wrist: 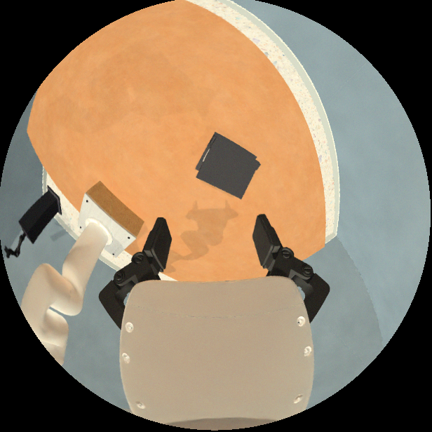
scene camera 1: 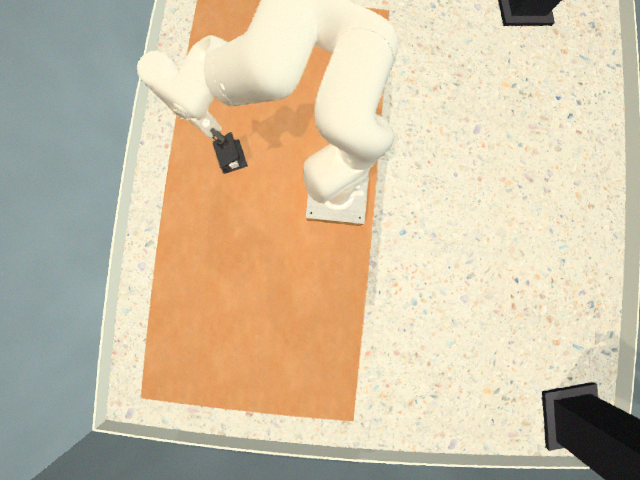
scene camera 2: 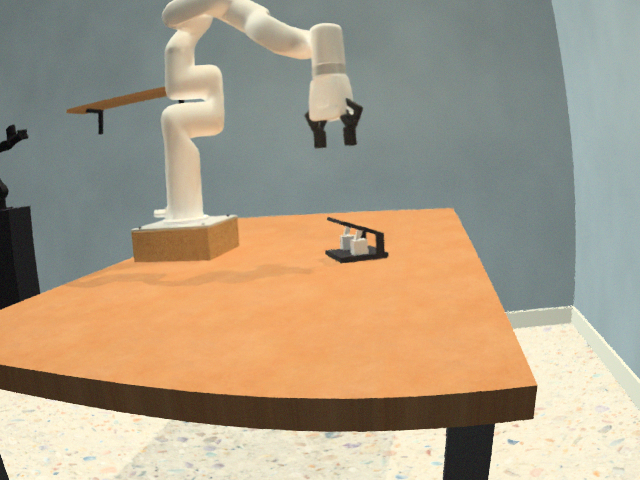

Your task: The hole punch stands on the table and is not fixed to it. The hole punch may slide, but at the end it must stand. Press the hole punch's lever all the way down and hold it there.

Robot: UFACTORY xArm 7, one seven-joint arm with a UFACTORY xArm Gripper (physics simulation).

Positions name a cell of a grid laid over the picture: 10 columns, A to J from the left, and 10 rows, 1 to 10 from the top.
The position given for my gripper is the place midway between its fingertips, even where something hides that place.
In view: my gripper (scene camera 2: F4) and a black hole punch (scene camera 2: F6).
The black hole punch is seen too in scene camera 1 (scene camera 1: D4). My gripper shows as well in the wrist view (wrist: E6).
